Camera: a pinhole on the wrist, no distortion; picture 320 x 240 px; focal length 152.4 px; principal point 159.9 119.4 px. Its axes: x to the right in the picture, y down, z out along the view. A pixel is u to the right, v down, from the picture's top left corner.
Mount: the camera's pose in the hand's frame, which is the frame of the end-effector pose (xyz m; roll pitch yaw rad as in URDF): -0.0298 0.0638 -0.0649 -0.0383 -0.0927 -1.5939
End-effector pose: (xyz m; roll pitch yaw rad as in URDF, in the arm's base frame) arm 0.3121 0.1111 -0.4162 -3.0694 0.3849 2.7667
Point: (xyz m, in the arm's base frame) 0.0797 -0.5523 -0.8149
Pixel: outside the picture
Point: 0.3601 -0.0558 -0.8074
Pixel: 231 141
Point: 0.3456 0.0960 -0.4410
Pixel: 275 124
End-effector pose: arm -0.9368 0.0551 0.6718 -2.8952 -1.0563 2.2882
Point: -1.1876 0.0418 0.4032
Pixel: 259 59
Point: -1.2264 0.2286 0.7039
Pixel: 216 210
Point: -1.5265 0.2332 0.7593
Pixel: 252 220
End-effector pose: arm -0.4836 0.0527 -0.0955 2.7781 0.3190 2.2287
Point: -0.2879 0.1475 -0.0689
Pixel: 24 87
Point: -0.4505 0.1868 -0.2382
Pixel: 172 227
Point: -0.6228 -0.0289 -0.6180
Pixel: 308 191
